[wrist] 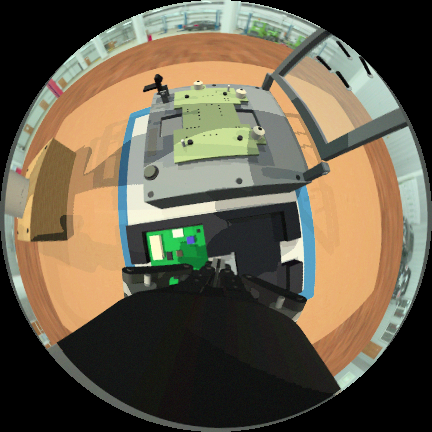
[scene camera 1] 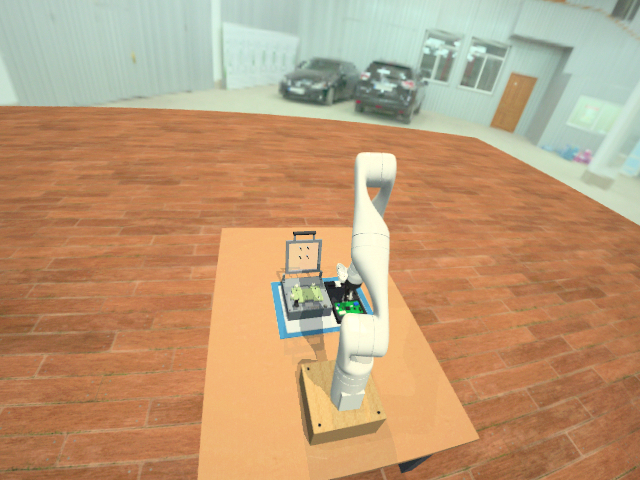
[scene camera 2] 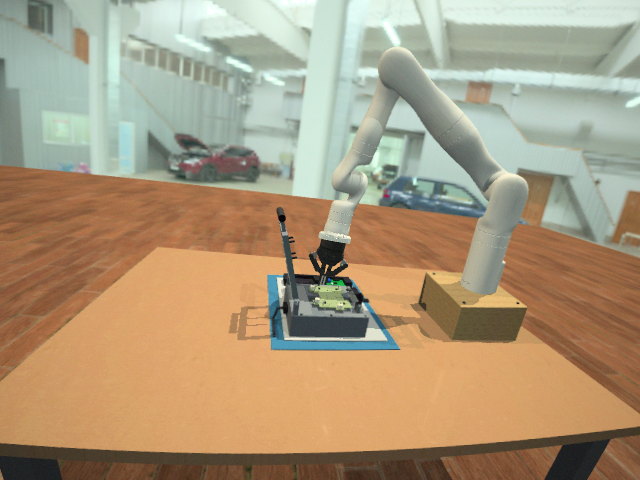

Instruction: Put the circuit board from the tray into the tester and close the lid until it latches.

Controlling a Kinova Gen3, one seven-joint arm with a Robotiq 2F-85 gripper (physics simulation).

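Places are measured from the arm's base along level axes (x left, y down, z back), in metres.
Pixels of known places: gripper, fingertip midpoint: [wrist: 217, 265] [scene camera 1: 344, 300]; arm's base at its link origin: [scene camera 1: 345, 394] [scene camera 2: 476, 286].
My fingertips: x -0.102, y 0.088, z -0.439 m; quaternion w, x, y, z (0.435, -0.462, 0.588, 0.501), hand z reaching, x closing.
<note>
For each thing: its top centre in the pictures, then the offset to it from my fingertips. "spot": a spot on its surface instead. Level surfaces: height alone.
- green circuit board at its top centre: [wrist: 178, 275] [scene camera 2: 335, 284] [scene camera 1: 349, 307] dx -0.010, dy -0.008, dz +0.045 m
- black tray at a spot on its surface: [wrist: 252, 238] [scene camera 1: 335, 293] spot: dx +0.030, dy +0.002, dz -0.044 m
- blue-edged mat at its surface level: dy +0.018 m
- tan table at its surface level: dy +0.020 m
The green circuit board [scene camera 1: 349, 308] [scene camera 2: 337, 282] [wrist: 176, 245] lies in the black tray [scene camera 1: 334, 296] [wrist: 252, 238], at its end nearer the robot base. My gripper [scene camera 1: 350, 296] [scene camera 2: 324, 278] [wrist: 217, 265] is shut with nothing between the fingers. It hangs a little above the tray, with its fingertips beside the board's edge. The grey tester [scene camera 1: 306, 308] [scene camera 2: 327, 324] [wrist: 225, 179] stands next to the tray. Its pale green nest plate [wrist: 213, 120] is bare. Its lid [scene camera 1: 303, 255] [scene camera 2: 287, 248] [wrist: 354, 137] stands open and upright.
Tester and tray sit on a blue-edged mat [scene camera 1: 281, 326] [scene camera 2: 383, 341] [wrist: 122, 193] on the tan table [scene camera 1: 248, 392] [scene camera 2: 154, 361]. The arm's wooden base block [scene camera 1: 330, 421] [scene camera 2: 470, 316] [wrist: 48, 193] stands on the tray's side of the mat.
</note>
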